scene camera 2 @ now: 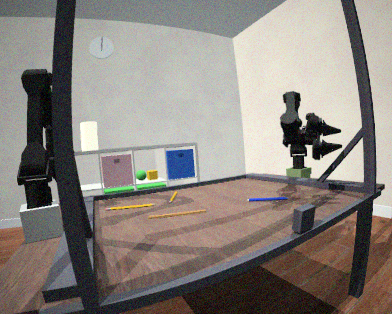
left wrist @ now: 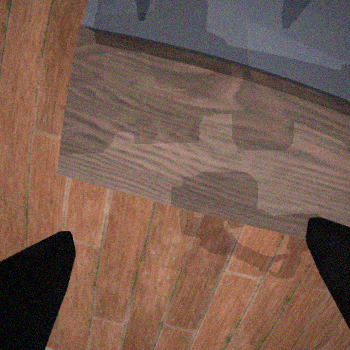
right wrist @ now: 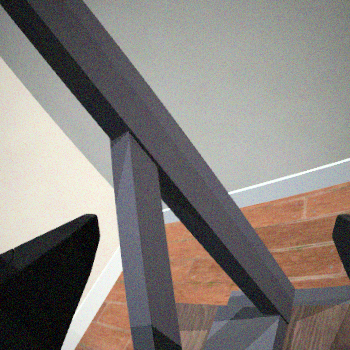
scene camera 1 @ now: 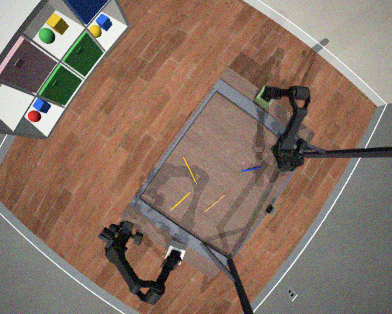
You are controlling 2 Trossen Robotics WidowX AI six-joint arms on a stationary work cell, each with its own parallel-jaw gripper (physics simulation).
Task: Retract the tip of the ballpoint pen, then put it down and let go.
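Frame: origin at the left arm's base, x ahead, y left, z up, level; centimetres.
Seen in the pictures: left gripper, fingertip midpoint: [left wrist: 191, 237]; right gripper, fingertip midpoint: [scene camera 2: 341, 138] [right wrist: 219, 227] [scene camera 1: 308, 156]; left arm's base at its link origin: [scene camera 2: 39, 205] [scene camera 1: 174, 255]; right arm's base at its link origin: [scene camera 2: 298, 167] [scene camera 1: 266, 95].
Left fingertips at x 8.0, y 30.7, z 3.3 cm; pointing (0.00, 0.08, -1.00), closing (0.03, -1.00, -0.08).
Observation:
Pixels of each thing's top centre, then the offset from my left fingertips to it. Level surfaces: height alone.
- blue ballpoint pen at its top centre: [scene camera 2: 267, 197] [scene camera 1: 251, 169] dx +57.5, dy -57.7, dz -10.4 cm
- wooden table top at its surface level: dz -11.4 cm
- small dark block at its top centre: [scene camera 2: 304, 206] [scene camera 1: 272, 211] dx +37.1, dy -78.9, dz -5.7 cm
A blue ballpoint pen [scene camera 1: 251, 169] [scene camera 2: 267, 199] lies flat on the wooden table top [scene camera 1: 200, 125] [scene camera 2: 225, 235], toward the right in both scene views; its tip is too small to judge. My left gripper [scene camera 1: 121, 233] [left wrist: 191, 237] is open and empty, outside the table's lower left edge in scene camera 1; a post hides it in scene camera 2. My right gripper [scene camera 1: 295, 158] [scene camera 2: 339, 138] [right wrist: 219, 227] is open and empty, raised near the table's right side, apart from the pen. The pen does not show in the wrist views.
Two yellow pencils [scene camera 1: 189, 169] [scene camera 1: 180, 201] and an orange one [scene camera 1: 214, 203] [scene camera 2: 177, 214] lie left of the pen. Dark frame posts [scene camera 2: 64, 100] [scene camera 2: 357, 85] [right wrist: 150, 120] rise at the table edges. A small dark block [scene camera 1: 270, 208] [scene camera 2: 303, 219] is on the front rim.

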